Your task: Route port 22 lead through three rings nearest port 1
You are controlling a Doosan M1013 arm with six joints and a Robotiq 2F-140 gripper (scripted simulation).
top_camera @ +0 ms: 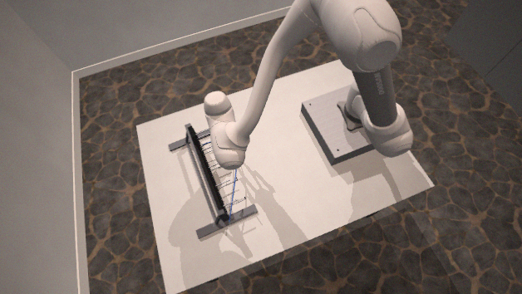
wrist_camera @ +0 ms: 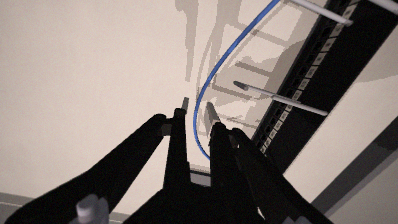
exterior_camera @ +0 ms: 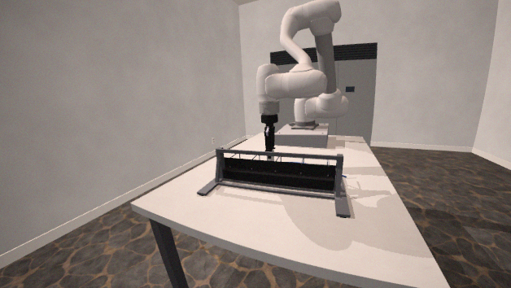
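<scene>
My gripper is now 14 cm short of the rack and 9 cm to the right of it.
</scene>
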